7 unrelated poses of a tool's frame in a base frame.
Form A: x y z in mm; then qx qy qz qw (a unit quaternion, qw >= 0).
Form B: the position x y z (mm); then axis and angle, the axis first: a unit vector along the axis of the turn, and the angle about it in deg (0 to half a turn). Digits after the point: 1 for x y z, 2 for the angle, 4 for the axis.
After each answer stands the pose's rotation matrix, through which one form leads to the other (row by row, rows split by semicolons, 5 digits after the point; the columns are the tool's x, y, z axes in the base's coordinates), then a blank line. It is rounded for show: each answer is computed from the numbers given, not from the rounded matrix.
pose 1, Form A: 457.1 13.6 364.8 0.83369 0.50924 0.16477 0.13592
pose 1, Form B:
457.1 13.6 364.8 0.8415 0.5140 0.1663 164.38
0.42704 0.80432 0.41317; 0.89390 -0.44439 -0.05882; 0.13630 0.39445 -0.90875

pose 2, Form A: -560.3 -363.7 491.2 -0.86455 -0.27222 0.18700 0.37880
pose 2, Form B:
-560.3 -363.7 491.2 -0.9342 -0.2941 0.2021 135.48
0.78186 0.32902 -0.52957; 0.61236 -0.56482 0.55317; -0.11711 -0.75679 -0.64309

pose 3, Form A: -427.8 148.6 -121.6 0.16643 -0.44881 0.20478 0.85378
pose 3, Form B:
-427.8 148.6 -121.6 0.3197 -0.8620 0.3933 62.75
0.51327 -0.49906 -0.69820; 0.20028 0.86073 -0.46800; 0.83453 0.10037 0.54174

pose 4, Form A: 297.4 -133.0 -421.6 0.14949 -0.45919 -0.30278 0.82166
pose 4, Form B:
297.4 -133.0 -421.6 0.2623 -0.8056 -0.5312 69.50
0.39494 0.36027 -0.84512; -0.63485 0.77195 0.03241; 0.66407 0.52373 0.53360

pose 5, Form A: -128.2 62.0 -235.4 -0.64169 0.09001 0.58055 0.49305
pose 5, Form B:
-128.2 62.0 -235.4 -0.7376 0.1035 0.6673 120.92
0.30972 -0.68799 -0.65630; 0.45696 -0.49760 0.73728; -0.83382 -0.52826 0.16027

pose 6, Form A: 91.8 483.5 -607.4 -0.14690 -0.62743 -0.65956 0.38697
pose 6, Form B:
91.8 483.5 -607.4 -0.1593 -0.6804 -0.7153 134.47
-0.65735 0.69479 -0.29181; -0.32612 0.08681 0.94133; 0.67936 0.71395 0.16951

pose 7, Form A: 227.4 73.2 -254.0 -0.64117 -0.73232 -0.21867 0.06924
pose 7, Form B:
227.4 73.2 -254.0 -0.6427 -0.7341 -0.2192 172.06
-0.16822 0.96936 0.17900; 0.90880 0.08217 0.40906; 0.38182 0.23148 -0.89478

